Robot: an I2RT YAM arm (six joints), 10 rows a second.
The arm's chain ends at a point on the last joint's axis. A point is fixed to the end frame.
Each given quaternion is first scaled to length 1.
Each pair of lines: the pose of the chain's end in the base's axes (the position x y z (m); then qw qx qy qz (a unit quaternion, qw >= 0)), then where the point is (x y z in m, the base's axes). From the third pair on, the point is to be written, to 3 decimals.
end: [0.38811 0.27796 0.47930 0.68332 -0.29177 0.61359 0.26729]
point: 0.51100 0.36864 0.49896
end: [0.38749 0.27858 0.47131 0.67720 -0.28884 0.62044 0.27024]
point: 0.51078 0.36922 0.48852
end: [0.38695 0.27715 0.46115 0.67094 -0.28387 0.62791 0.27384]
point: 0.511 0.367 0.476
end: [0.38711 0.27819 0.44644 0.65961 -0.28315 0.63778 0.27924]
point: 0.511 0.369 0.457
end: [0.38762 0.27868 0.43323 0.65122 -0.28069 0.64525 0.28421]
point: 0.511 0.370 0.441
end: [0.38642 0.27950 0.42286 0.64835 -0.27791 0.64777 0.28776]
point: 0.510 0.371 0.430
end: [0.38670 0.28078 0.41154 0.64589 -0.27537 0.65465 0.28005]
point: 0.512 0.371 0.416
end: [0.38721 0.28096 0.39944 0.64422 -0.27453 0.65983 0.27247]
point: 0.513 0.369 0.402
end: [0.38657 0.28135 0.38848 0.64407 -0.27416 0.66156 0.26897]
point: 0.513 0.369 0.391
